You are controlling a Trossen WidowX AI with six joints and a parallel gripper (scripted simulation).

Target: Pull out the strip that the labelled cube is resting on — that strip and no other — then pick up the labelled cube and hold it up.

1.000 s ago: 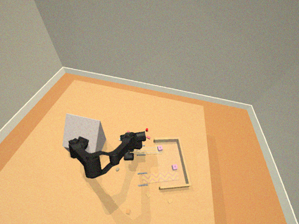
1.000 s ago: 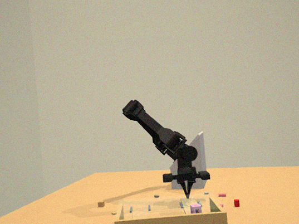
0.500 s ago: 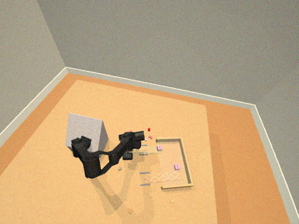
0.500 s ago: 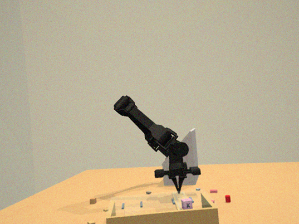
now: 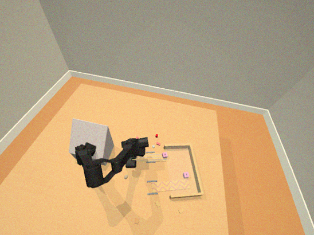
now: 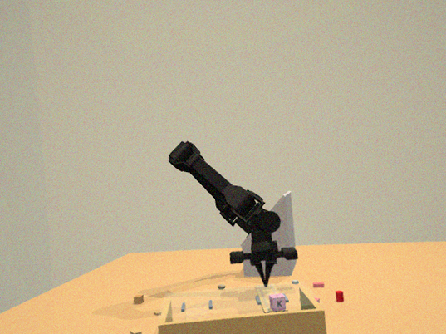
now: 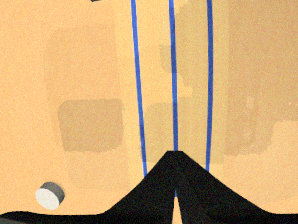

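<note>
Now: the strip 9 cm ahead of my gripper tip and 4 cm to the left of it.
</note>
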